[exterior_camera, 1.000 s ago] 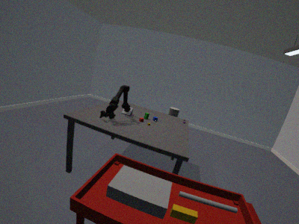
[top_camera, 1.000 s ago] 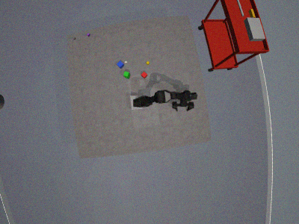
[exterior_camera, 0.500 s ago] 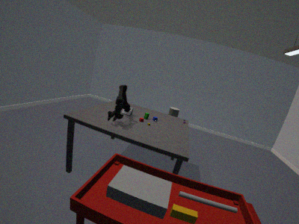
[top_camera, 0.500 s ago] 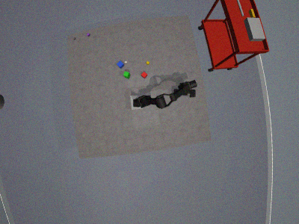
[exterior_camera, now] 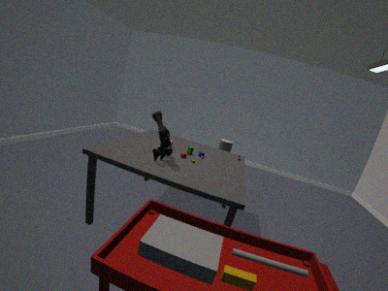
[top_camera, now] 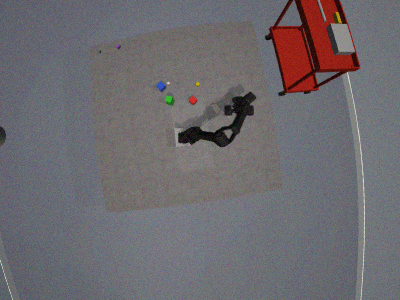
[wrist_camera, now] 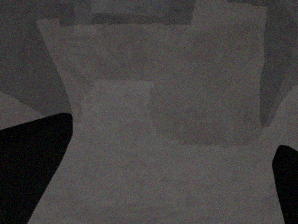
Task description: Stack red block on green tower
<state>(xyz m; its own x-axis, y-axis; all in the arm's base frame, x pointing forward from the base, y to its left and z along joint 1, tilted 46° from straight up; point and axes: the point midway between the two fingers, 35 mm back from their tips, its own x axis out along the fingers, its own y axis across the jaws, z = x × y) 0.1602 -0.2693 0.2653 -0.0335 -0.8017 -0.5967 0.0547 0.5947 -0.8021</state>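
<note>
The red block is 100 mm ahead of my gripper tip, 310 mm to the left of it and 10 mm above it. The rest, counted from my gripper tip: small yellow piece: 220 mm ahead, 270 mm to the left; blue block: 210 mm ahead, 520 mm to the left, 10 mm above.
</note>
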